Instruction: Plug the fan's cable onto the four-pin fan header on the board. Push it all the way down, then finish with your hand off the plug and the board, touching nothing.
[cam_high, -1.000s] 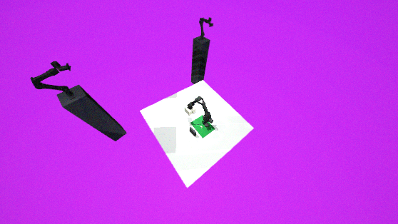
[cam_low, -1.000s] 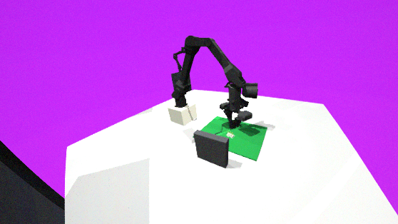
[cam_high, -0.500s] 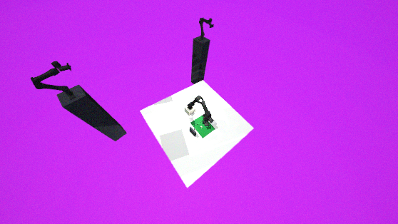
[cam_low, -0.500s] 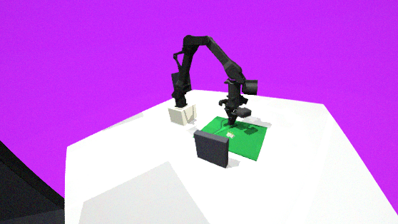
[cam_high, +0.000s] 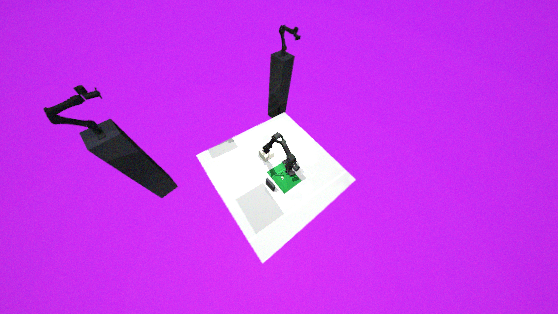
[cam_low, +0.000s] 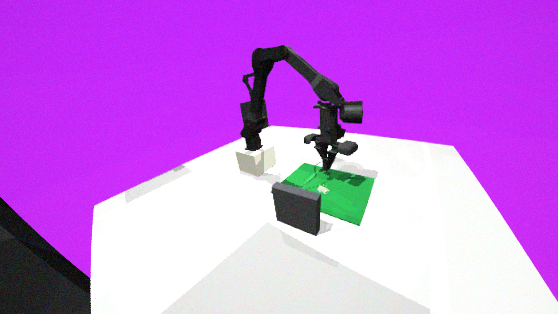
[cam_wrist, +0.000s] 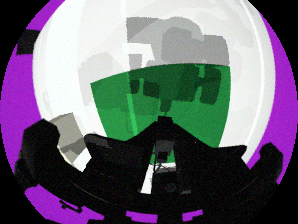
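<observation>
My gripper tip is now 80 mm above the green board and 40 mm to the left of it. Round my gripper tip: dark fan (230 mm to the right, 20 mm behind); fan plug (10 mm to the right, 10 mm above).
</observation>
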